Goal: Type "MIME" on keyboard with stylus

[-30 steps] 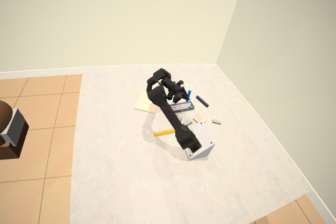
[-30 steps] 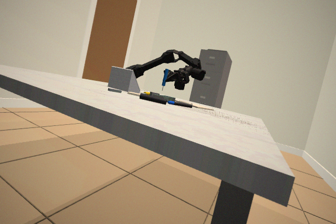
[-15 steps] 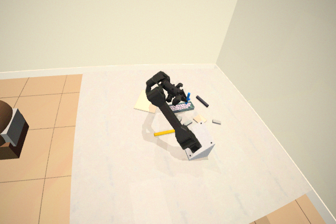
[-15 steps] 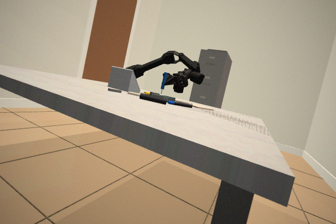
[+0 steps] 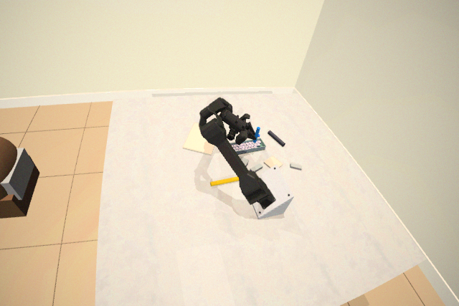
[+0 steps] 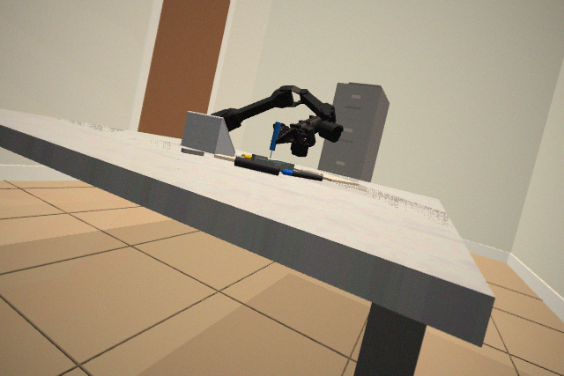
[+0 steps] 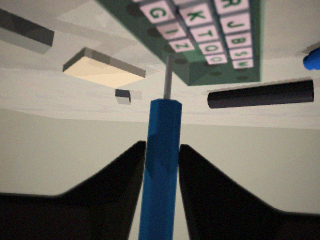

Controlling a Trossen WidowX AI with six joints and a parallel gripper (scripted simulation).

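The blue-capped pen is 110 mm ahead of my gripper tip, 50 mm to the right of it and 80 mm below it. From my gripper tip the other things lie so: blue stylus (10 mm below); then small tan card (120 mm behind, 60 mm to the right, 80 mm below); then black cylinder (40 mm ahead, 170 mm to the right, 70 mm below).
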